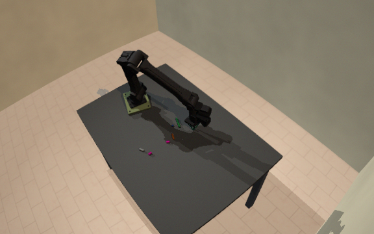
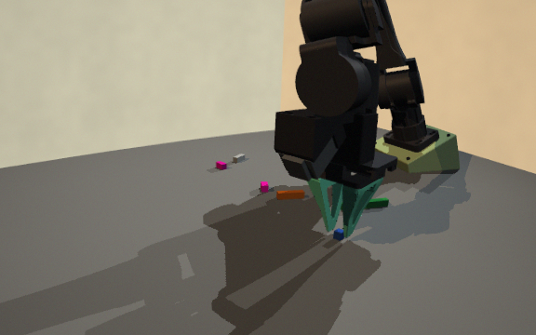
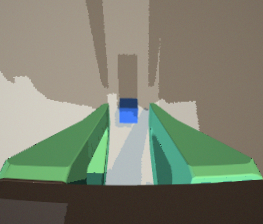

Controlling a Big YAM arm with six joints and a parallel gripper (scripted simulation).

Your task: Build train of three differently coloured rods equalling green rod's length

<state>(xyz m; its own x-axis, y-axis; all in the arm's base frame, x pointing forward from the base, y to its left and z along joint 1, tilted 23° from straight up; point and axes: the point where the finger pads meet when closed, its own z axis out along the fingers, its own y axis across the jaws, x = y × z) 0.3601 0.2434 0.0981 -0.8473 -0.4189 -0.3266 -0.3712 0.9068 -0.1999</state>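
Right now my hand is 10 mm past the grey rod, 350 mm to the left of it and 10 mm above it. Also, from my hand: magenta rod: 10 mm ahead, 180 mm to the right, 10 mm below; then orange rod: 10 mm behind, 140 mm to the right, 10 mm below; then green rod: 90 mm behind, 70 mm to the right, 10 mm below.
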